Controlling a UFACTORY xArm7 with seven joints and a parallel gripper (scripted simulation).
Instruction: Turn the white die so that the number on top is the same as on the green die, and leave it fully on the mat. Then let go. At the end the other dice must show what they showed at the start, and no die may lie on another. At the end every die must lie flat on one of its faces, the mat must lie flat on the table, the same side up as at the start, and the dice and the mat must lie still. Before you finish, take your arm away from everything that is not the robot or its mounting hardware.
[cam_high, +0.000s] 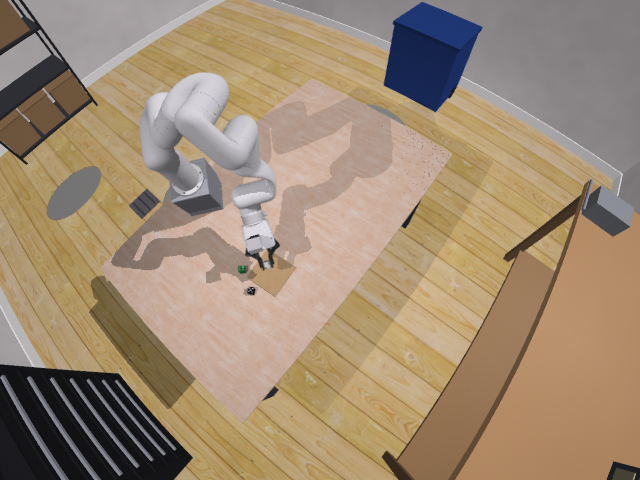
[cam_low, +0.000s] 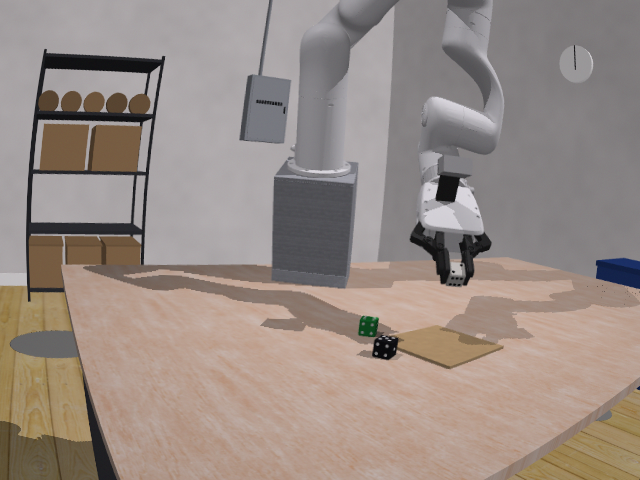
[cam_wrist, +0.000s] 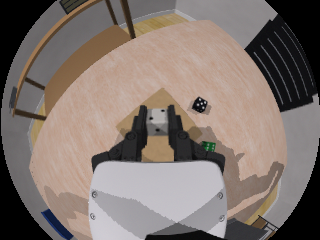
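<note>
My gripper is now 10 mm above the white die. The rest, counted from my hand: green die: 100 mm behind, 60 mm to the right, 100 mm below; brown mat: 110 mm below; black die: 20 mm behind, 100 mm to the right, 100 mm below.
</note>
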